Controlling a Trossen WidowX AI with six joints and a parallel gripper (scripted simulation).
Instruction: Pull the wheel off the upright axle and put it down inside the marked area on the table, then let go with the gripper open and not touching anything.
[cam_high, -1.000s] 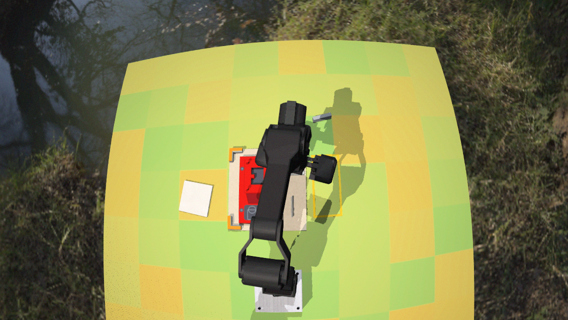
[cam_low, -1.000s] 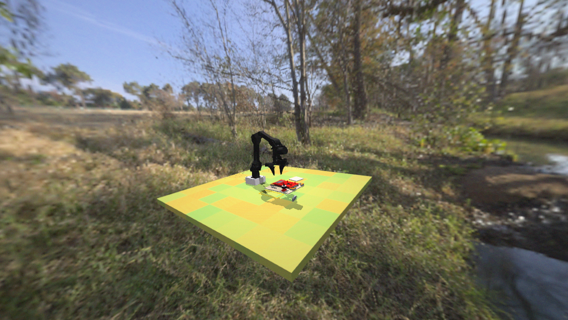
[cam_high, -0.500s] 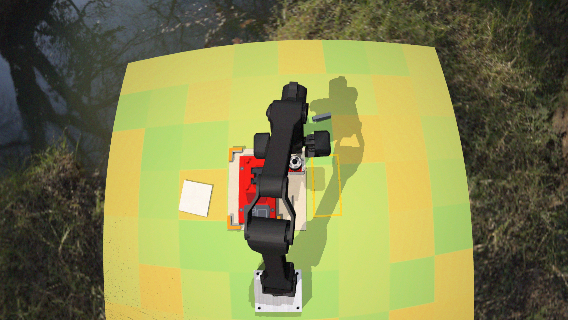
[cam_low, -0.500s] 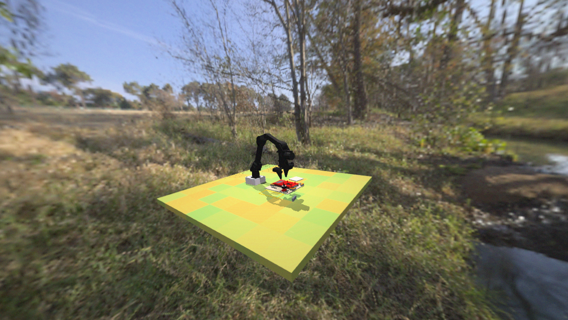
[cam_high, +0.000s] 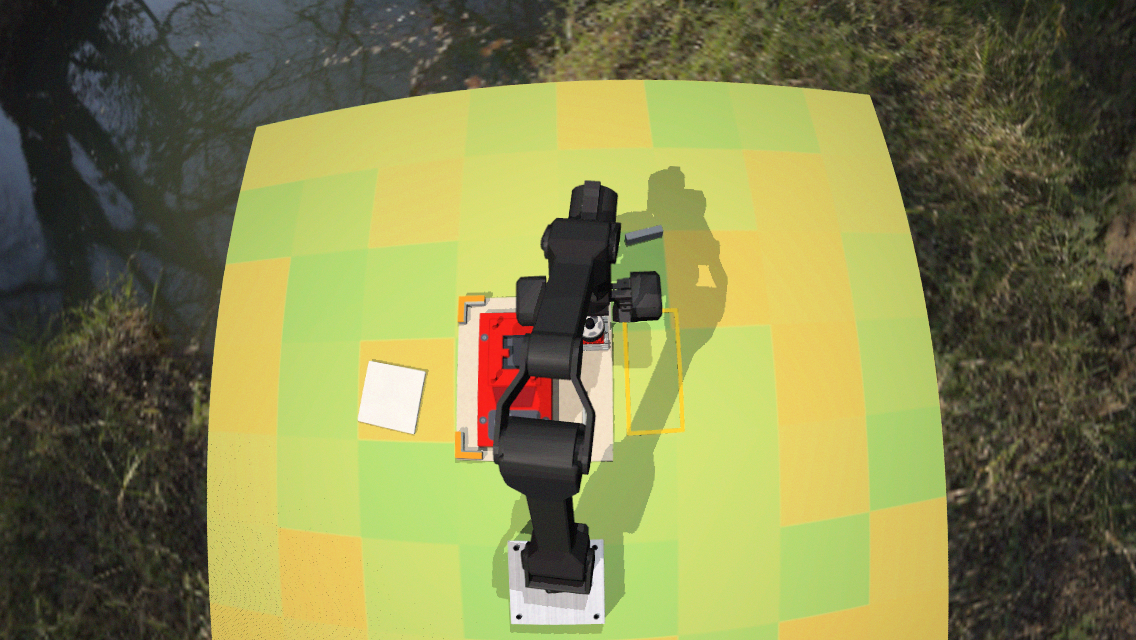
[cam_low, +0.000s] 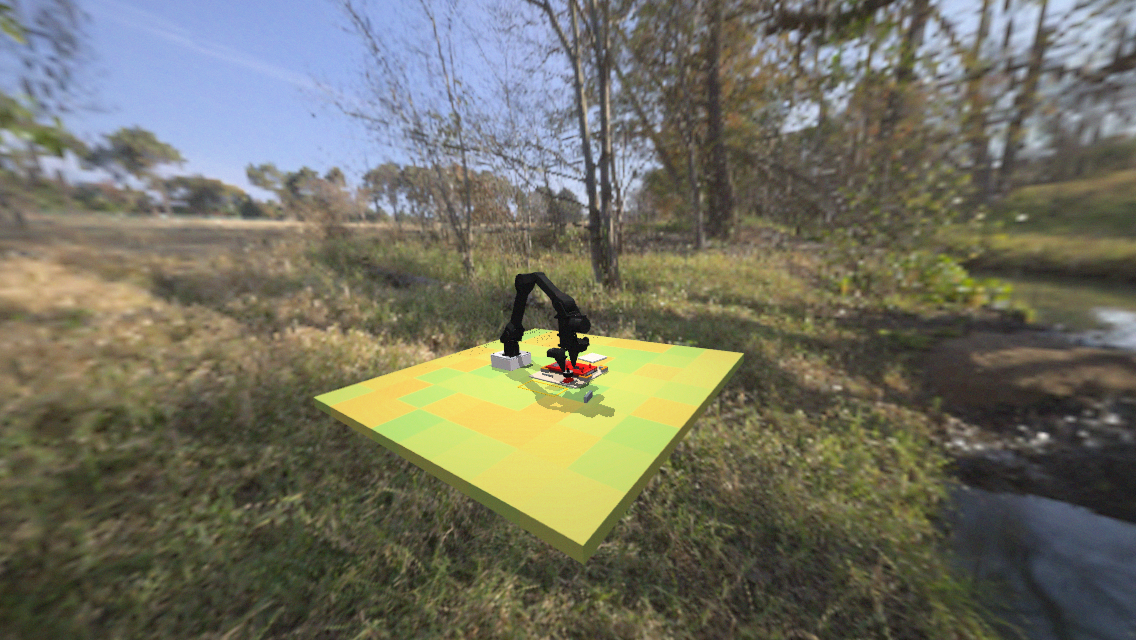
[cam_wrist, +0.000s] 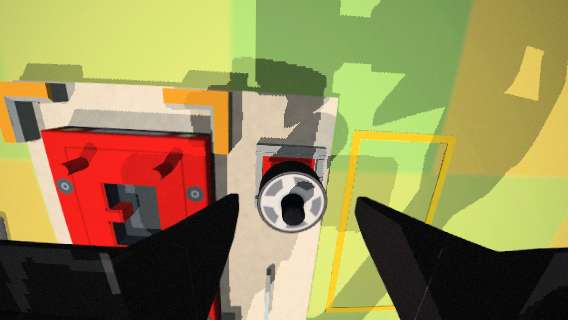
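Now: gripper tip 2 cm above the wheel and 1 cm past it. Also, from my gripper tip: white square plate 32 cm to the left, 6 cm behind, 5 cm below; grey bar 14 cm ahead, 10 cm to the right, 5 cm below.
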